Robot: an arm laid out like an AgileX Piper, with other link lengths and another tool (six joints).
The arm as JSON. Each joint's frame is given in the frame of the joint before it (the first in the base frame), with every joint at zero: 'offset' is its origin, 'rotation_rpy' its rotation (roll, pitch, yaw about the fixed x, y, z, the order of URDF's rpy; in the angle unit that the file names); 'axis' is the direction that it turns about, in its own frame. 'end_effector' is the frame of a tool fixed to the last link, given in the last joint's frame.
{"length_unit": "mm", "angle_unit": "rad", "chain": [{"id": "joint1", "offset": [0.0, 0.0, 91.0], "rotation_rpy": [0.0, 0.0, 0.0], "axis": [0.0, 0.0, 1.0]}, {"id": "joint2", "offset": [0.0, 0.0, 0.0], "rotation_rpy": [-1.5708, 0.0, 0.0], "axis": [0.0, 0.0, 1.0]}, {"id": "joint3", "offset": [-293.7, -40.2, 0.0], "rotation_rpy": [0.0, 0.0, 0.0], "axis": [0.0, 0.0, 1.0]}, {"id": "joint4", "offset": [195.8, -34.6, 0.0], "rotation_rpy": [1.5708, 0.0, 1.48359], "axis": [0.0, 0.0, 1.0]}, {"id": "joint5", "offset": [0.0, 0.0, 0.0], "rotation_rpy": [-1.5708, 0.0, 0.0], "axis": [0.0, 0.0, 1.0]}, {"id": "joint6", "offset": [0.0, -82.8, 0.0], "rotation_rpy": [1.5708, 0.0, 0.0], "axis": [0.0, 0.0, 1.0]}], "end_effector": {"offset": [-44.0, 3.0, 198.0], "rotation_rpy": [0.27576, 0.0, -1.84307]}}
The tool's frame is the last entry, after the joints.
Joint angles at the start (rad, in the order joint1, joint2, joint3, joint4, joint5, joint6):
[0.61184, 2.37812, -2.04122, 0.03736, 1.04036, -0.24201]
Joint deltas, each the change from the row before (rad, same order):
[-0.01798, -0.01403, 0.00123, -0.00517, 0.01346, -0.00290]
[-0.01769, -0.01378, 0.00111, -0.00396, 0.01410, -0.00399]
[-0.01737, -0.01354, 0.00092, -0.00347, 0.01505, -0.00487]
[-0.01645, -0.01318, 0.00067, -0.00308, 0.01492, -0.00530]
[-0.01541, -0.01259, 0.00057, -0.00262, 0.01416, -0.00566]
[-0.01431, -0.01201, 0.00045, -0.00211, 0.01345, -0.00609]
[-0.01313, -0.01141, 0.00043, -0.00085, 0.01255, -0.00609]
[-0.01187, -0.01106, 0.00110, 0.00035, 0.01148, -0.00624]
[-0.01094, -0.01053, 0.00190, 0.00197, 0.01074, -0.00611]
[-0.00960, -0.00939, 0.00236, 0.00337, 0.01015, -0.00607]
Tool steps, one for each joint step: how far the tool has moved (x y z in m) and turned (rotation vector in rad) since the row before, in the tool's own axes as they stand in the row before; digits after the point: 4 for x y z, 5 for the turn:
[0.0092, 0.0035, -0.0076, -0.00460, 0.01080, 0.00879]
[0.0086, 0.0036, -0.0075, -0.00484, 0.00929, 0.00853]
[0.0081, 0.0038, -0.0074, -0.00554, 0.00811, 0.00798]
[0.0075, 0.0037, -0.0072, -0.00532, 0.00729, 0.00713]
[0.0069, 0.0035, -0.0068, -0.00483, 0.00650, 0.00625]
[0.0062, 0.0032, -0.0065, -0.00430, 0.00563, 0.00525]
[0.0054, 0.0029, -0.0061, -0.00333, 0.00440, 0.00503]
[0.0045, 0.0025, -0.0057, -0.00258, 0.00300, 0.00456]
[0.0036, 0.0024, -0.0052, -0.00217, 0.00123, 0.00495]
[0.0025, 0.0023, -0.0046, -0.00212, -0.00085, 0.00481]

